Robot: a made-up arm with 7 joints.
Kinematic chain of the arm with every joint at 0, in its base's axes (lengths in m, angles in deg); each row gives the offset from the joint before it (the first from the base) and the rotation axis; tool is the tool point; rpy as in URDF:
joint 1: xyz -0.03 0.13 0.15 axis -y
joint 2: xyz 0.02 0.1 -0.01 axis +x
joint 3: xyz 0 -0.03 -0.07 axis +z
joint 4: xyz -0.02 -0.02 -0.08 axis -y
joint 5: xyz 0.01 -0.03 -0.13 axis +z
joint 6: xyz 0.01 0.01 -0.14 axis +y
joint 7: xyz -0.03 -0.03 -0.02 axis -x
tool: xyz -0.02 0 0.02 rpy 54.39 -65.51 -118.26
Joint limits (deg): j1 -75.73..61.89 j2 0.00..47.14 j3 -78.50..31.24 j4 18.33..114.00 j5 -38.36..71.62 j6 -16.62..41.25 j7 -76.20..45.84
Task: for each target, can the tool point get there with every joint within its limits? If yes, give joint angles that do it. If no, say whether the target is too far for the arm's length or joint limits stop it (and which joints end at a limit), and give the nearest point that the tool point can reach.
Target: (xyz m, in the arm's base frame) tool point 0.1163 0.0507 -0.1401
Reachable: yes | joints 15.10 23.11 -64.24 85.33 -20.55 4.99 -56.41
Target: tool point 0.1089 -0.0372 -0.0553
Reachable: yes | joints 23.59 4.02 -61.54 74.21 51.13 10.96 -24.40
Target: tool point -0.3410 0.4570 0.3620
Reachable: no: joint limits stop it (at a limit: joint 1, joint 2, joint 3, joint 4, joint 6, joint 7) | nearest point -0.3809 0.4513 0.1312 | short by 0.234 m
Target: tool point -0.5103 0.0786 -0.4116
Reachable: no: too far | nearest point -0.3310 0.1359 -0.2020 | short by 0.282 m
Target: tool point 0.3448 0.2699 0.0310
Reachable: yes | joints 40.50 34.52 -16.31 65.50 0.62 0.61 21.58
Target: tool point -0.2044 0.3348 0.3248
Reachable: no: joint limits stop it (at a limit: joint 1, joint 2, joint 3, joint 4, joint 6) | nearest point -0.3758 0.4395 0.1243 | short by 0.284 m
